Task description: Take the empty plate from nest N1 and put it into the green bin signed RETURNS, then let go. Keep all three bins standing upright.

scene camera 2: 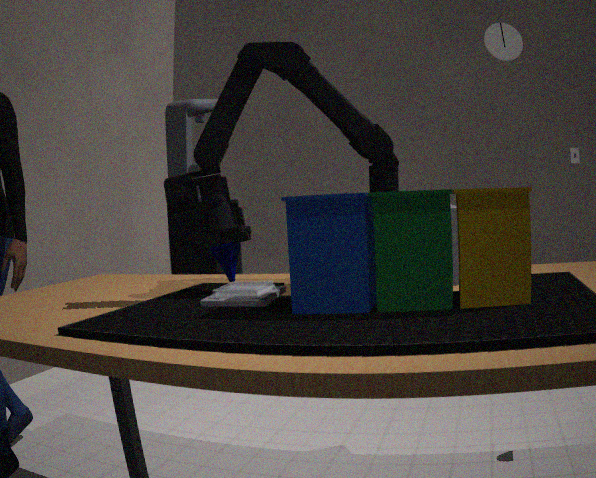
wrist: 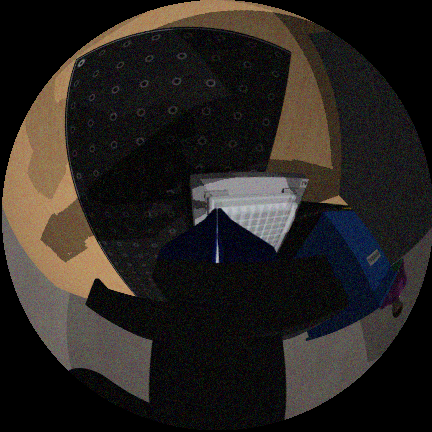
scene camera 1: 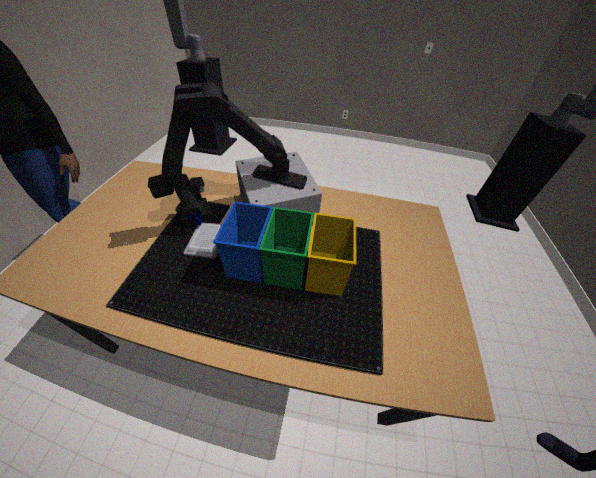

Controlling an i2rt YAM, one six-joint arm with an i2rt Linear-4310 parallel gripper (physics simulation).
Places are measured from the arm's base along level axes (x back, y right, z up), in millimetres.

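Pixels of known places: gripper, between the fingertips: (scene camera 2: 232, 282) (wrist: 216, 214) (scene camera 1: 200, 224); arm's base, origin of its link: (scene camera 1: 280, 177).
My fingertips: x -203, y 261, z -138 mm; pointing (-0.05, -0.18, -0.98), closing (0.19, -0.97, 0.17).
Ahead of a thing's pixels: the offset from my fingertips to its top centre. Level surfaces: height alone.
The white gridded plate @(dx -47, dy -48, dz +1 mm) (scene camera 1: 207, 236) (scene camera 2: 247, 288) (wrist: 267, 220) lies flat in the pale nest @(dx -47, dy -48, dz -11 mm) (scene camera 1: 192, 252) (scene camera 2: 235, 303) (wrist: 250, 184), left of the bins. My gripper (scene camera 1: 198, 221) (scene camera 2: 232, 279) (wrist: 216, 214) is shut with its blue fingers together and no plate between them. Its tips are low over the plate's back-left part in the wrist view; whether they touch it I cannot tell. The green bin @(dx -71, dy -374, dz +154 mm) (scene camera 1: 284, 269) (scene camera 2: 412, 255) stands upright between the blue bin @(dx -84, dy -243, dz +154 mm) (scene camera 1: 242, 262) (scene camera 2: 330, 257) (wrist: 345, 240) and the yellow bin @(dx -57, dy -505, dz +154 mm) (scene camera 1: 328, 276) (scene camera 2: 494, 252). The RETURNS sign is not readable.
The blue bin stands close to the nest's right side. Bins and nest are on a black mat @(dz -25 mm) (scene camera 1: 240, 315) (scene camera 2: 350, 334) (wrist: 125, 125) on the wooden table @(dz -38 mm) (scene camera 1: 415, 320). The arm's grey base box (scene camera 1: 280, 195) is behind the bins. A person (scene camera 1: 30, 125) (scene camera 2: 11, 200) stands at the left.
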